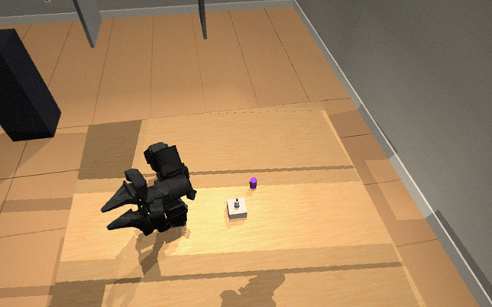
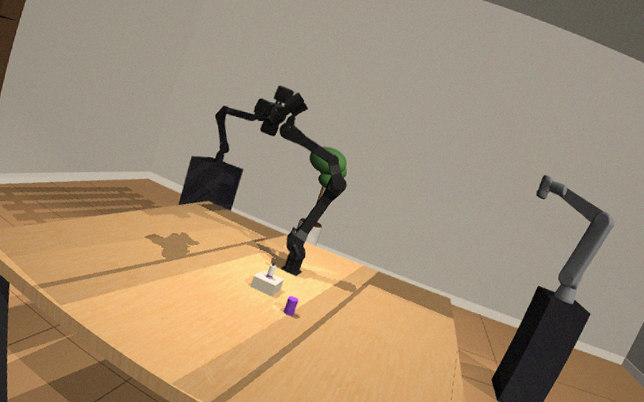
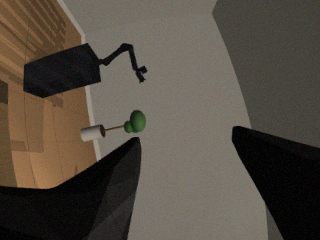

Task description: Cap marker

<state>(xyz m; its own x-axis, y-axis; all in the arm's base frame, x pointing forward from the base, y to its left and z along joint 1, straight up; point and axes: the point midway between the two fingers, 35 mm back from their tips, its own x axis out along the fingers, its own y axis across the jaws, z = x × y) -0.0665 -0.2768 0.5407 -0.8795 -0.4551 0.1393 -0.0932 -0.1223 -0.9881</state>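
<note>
Now: gripper tip 440 mm short of the purple cap, 410 mm to the right of it and 520 mm above it. The rest, counted from my gripper tip: pale holder block: 350 mm ahead, 290 mm to the left, 530 mm below.
</note>
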